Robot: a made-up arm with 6 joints. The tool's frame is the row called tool.
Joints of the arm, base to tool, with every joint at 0 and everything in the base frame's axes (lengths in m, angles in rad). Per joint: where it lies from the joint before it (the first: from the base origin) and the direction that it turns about. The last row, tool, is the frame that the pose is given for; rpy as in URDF.
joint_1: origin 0 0 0.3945 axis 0 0 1
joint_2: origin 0 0 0 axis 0 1 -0.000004
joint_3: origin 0.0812 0 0.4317 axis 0 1 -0.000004
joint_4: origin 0.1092 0 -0.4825 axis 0 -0.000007 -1
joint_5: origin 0 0 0 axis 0 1 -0.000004
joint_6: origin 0.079 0 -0.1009 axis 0 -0.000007 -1
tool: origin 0 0 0 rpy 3.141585 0 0
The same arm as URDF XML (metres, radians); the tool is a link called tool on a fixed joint. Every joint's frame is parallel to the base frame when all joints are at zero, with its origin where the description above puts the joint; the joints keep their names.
<robot name="arm">
  <joint name="tool_joint" type="fixed">
    <parent link="link6"/>
    <child link="tool"/>
    <origin xyz="0.0000 0.0000 0.0000" rpy="3.1416 0.0000 0.0000"/>
  </joint>
  <joint name="joint_6" type="continuous">
    <parent link="link5"/>
    <child link="link6"/>
    <origin xyz="0.0790 0.0000 -0.1009" rpy="0.0000 0.0000 0.0000"/>
    <axis xyz="0 0 -1"/>
  </joint>
  <joint name="joint_5" type="continuous">
    <parent link="link4"/>
    <child link="link5"/>
    <origin xyz="0.0000 0.0000 0.0000" rpy="0.0000 0.0000 0.0000"/>
    <axis xyz="0 1 0"/>
  </joint>
  <joint name="joint_4" type="continuous">
    <parent link="link3"/>
    <child link="link4"/>
    <origin xyz="0.1092 0.0000 -0.4825" rpy="0.0000 0.0000 0.0000"/>
    <axis xyz="0 0 -1"/>
  </joint>
  <joint name="joint_3" type="continuous">
    <parent link="link2"/>
    <child link="link3"/>
    <origin xyz="0.0812 0.0000 0.4317" rpy="0.0000 0.0000 0.0000"/>
    <axis xyz="0 1 0"/>
  </joint>
  <joint name="joint_2" type="continuous">
    <parent link="link1"/>
    <child link="link2"/>
    <origin xyz="0.0000 0.0000 0.0000" rpy="0.0000 0.0000 0.0000"/>
    <axis xyz="0 1 0"/>
  </joint>
  <joint name="joint_1" type="continuous">
    <parent link="base"/>
    <child link="link1"/>
    <origin xyz="0.0000 0.0000 0.3945" rpy="0.0000 0.0000 0.0000"/>
    <axis xyz="0 0 1"/>
  </joint>
  <link name="base"/>
  <link name="link1"/>
  <link name="link2"/>
  <link name="link3"/>
  <link name="link4"/>
  <link name="link5"/>
  <link name="link6"/>
  <link name="tool"/>
</robot>

